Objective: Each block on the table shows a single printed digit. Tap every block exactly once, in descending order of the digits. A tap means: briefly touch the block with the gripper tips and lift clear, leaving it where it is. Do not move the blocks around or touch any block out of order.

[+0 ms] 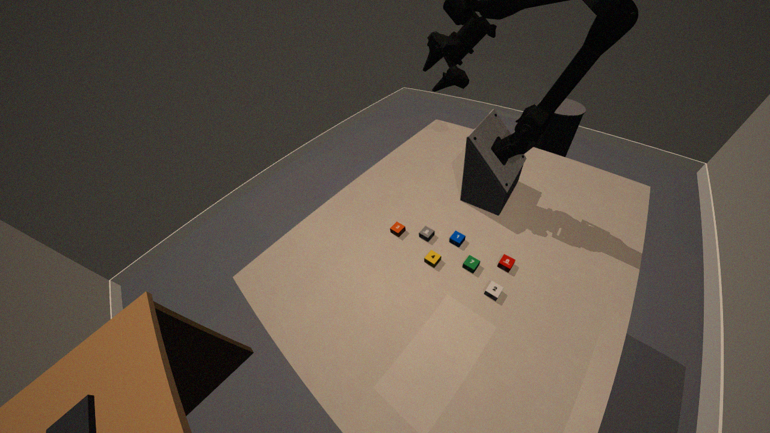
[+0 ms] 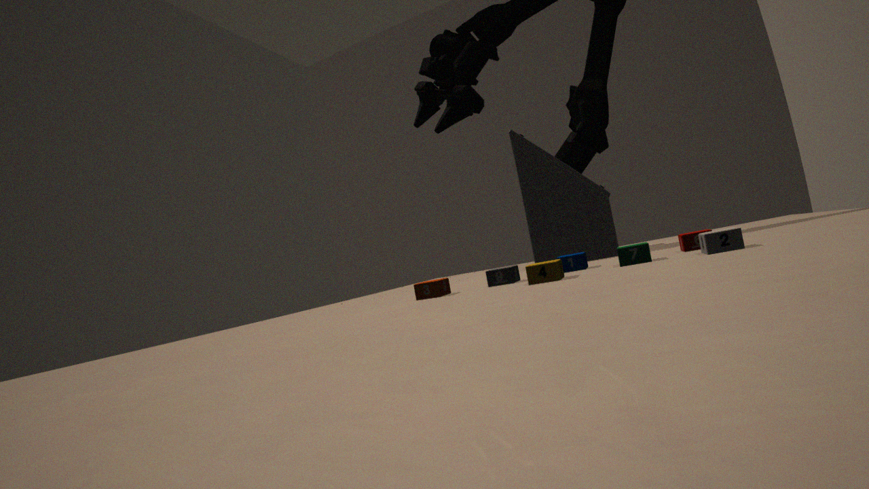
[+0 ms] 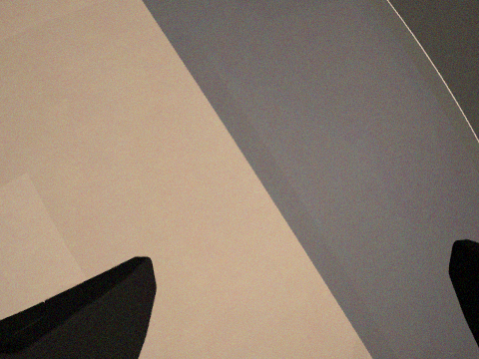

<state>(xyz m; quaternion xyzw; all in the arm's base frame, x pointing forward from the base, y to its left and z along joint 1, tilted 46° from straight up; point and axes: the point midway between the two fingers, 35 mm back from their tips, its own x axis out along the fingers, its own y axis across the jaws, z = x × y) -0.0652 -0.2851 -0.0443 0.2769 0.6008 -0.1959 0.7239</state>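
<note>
Right now my gripper tip is 310 mm short of the grey 9 block, 310 mm above it and 150 mm to the right of it. Also, from my gripper tip: yellow 4 block 370 mm ahead, 310 mm below, 200 mm to the left; blue 1 block 310 mm below, 280 mm ahead, 230 mm to the left; orange 3 block 330 mm ahead, 310 mm below, 70 mm to the left.
</note>
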